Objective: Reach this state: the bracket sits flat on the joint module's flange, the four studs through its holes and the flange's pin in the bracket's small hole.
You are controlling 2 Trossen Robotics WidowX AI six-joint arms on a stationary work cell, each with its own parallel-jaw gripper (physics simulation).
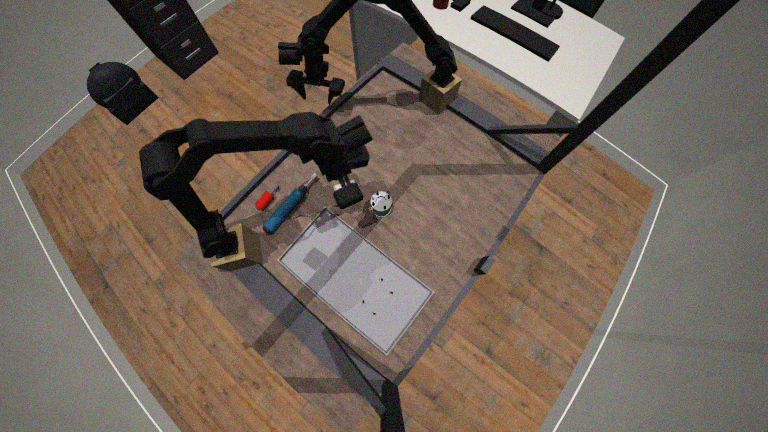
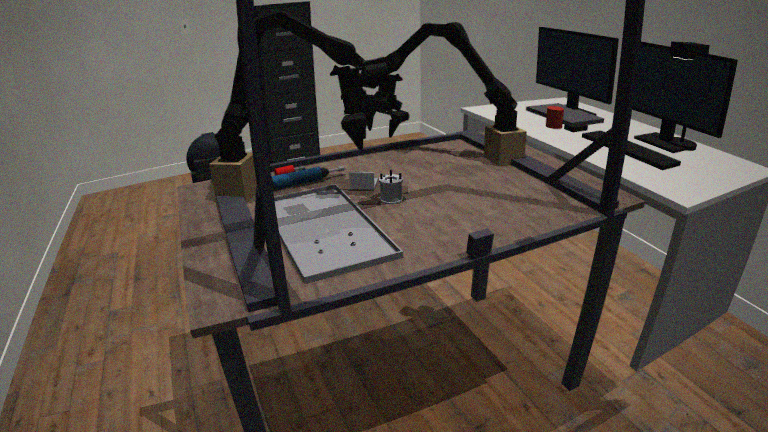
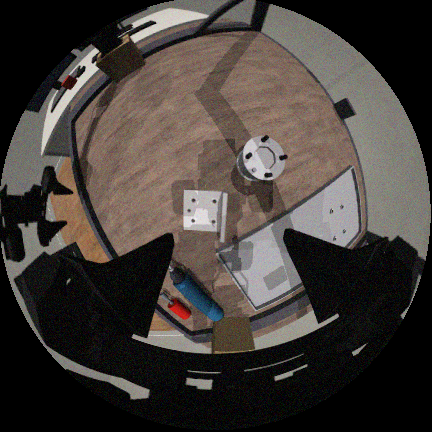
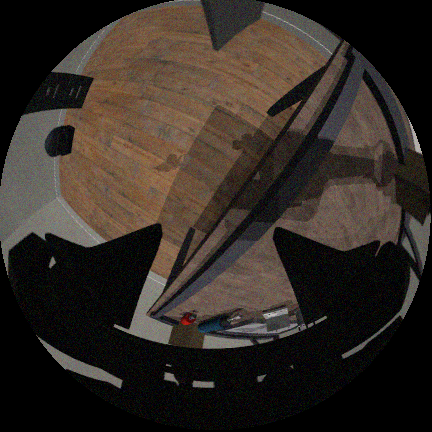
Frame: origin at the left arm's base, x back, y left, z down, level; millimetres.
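Where they show: left gripper, fingertip midpoint: [image 1: 346,183] [image 2: 362,144] [image 3: 230,236]; right gripper, fingertip midpoint: [image 1: 317,101] [image 2: 379,133] [image 3: 68,207] [image 4: 219,231]; left arm's base, origin of the base link: [image 1: 226,244] [image 2: 232,158]; right arm's base, origin of the base link: [image 1: 442,78] [image 2: 505,128].
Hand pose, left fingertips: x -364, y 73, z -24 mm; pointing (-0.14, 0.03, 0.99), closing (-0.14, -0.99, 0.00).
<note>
Each offset is from my left fingertips to the centre of the thing.
The bracket @[dy +32, dx +9, dz +112 mm] [image 2: 361,181] [image 3: 200,212] [image 4: 276,319] is a light-grey L: its plate with holes lies on the table, and its other wall stands upright beside the plate. The joint module @[dy -46, dx -84, dz +103 mm] [image 1: 380,200] [image 2: 390,192] [image 3: 256,145] stands upright near it, apart, with four black studs on its flange; the flange carries nothing. The flange's small pin is hard to make out. My left gripper [image 1: 344,197] [image 3: 230,236] is wide open and empty, raised above the bracket. My right gripper [image 1: 317,99] [image 4: 219,231] is open and empty, high by the table's far edge.
A grey tray @[dy -231, dx +51, dz +132 mm] [image 1: 392,322] [image 2: 332,255] [image 3: 265,260] with several small nuts lies near the bracket and module. A blue driver @[dy +43, dx +187, dz +120 mm] [image 1: 284,209] [image 2: 298,177] [image 3: 200,298] and a red-handled tool @[dy +89, dx +259, dz +123 mm] [image 1: 264,200] [image 3: 179,308] lie side by side.
</note>
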